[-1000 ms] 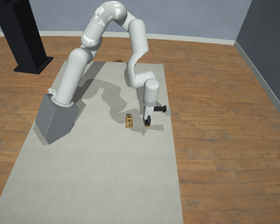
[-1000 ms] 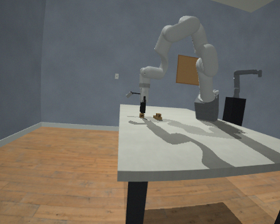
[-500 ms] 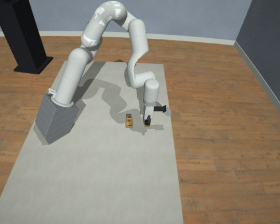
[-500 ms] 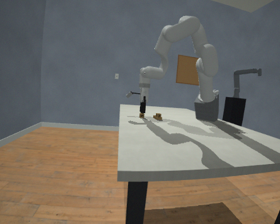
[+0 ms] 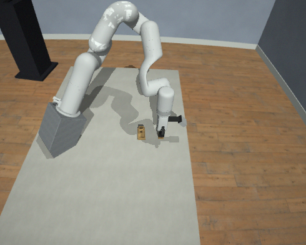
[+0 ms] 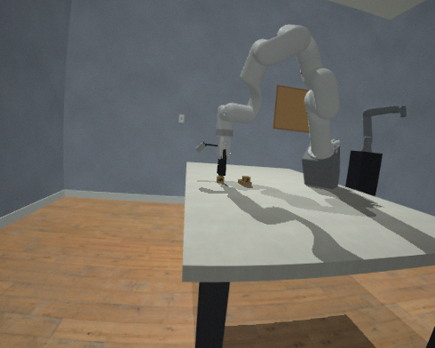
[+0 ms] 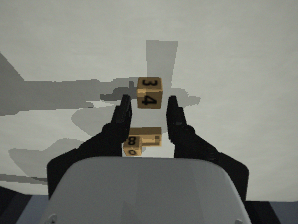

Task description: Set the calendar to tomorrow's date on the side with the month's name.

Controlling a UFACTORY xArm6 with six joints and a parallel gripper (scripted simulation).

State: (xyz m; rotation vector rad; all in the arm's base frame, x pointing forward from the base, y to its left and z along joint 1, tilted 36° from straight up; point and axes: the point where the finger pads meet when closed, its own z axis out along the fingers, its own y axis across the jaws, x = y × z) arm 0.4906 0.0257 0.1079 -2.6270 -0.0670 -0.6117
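The wooden digit cube lies 4 cm below my hand. Also, from my hand: wooden calendar tray (11 cm behind, 1 cm to the right, 5 cm below).
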